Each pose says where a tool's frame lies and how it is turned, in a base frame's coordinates. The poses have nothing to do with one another.
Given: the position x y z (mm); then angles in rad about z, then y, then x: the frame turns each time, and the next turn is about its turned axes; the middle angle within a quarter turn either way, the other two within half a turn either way.
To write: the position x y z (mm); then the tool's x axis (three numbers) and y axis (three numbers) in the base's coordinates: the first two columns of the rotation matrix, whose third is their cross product. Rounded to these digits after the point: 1 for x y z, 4 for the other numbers.
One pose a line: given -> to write
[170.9 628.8 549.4 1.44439 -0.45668 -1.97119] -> [170.9 628.8 549.4 0.1132 0.8904 0.4410 0.4379 0.3537 -0.8265]
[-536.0 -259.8 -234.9 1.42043 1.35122 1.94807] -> [-536.0 -259.8 -234.9 0.0326 0.2154 -0.9760 0.5002 0.8419 0.2025]
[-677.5 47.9 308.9 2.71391 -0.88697 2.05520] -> [-677.5 47.9 308.9 -0.5749 0.2620 0.7752 0.8173 0.1392 0.5591]
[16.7 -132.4 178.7 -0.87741 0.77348 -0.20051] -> [16.7 -132.4 178.7 0.4573 -0.5503 -0.6986 0.6647 0.7334 -0.1425]
